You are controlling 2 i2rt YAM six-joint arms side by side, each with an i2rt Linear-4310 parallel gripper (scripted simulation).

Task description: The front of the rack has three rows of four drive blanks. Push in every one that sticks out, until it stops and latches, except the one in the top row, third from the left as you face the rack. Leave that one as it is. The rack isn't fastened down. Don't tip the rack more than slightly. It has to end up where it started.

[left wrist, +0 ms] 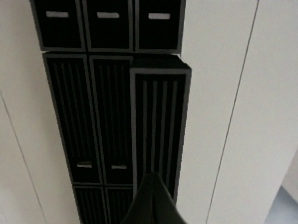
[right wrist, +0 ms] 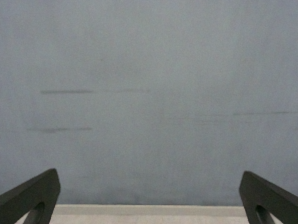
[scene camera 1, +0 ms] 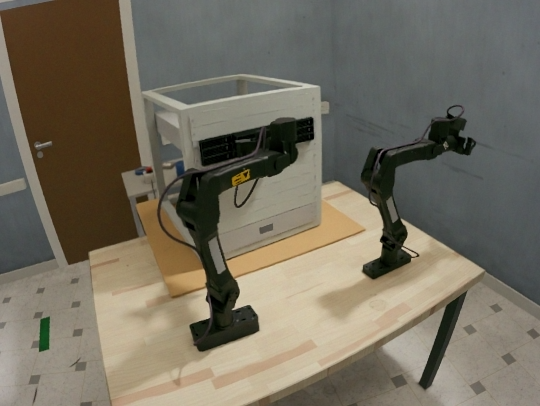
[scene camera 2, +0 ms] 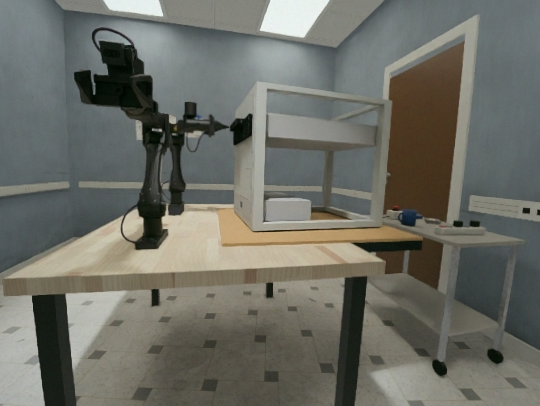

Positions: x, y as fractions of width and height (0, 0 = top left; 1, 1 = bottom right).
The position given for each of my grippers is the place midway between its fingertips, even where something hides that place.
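Observation:
Scene camera 1: white rack (scene camera 1: 0.54, 0.50), tan mat (scene camera 1: 0.62, 0.56). Scene camera 2: my right gripper (scene camera 2: 0.19, 0.19), the rack (scene camera 2: 0.47, 0.50). Left wrist view: the rack (left wrist: 0.78, 0.71). Right wrist view: my right gripper (right wrist: 0.51, 0.80). The rack out of frame in the right wrist view.

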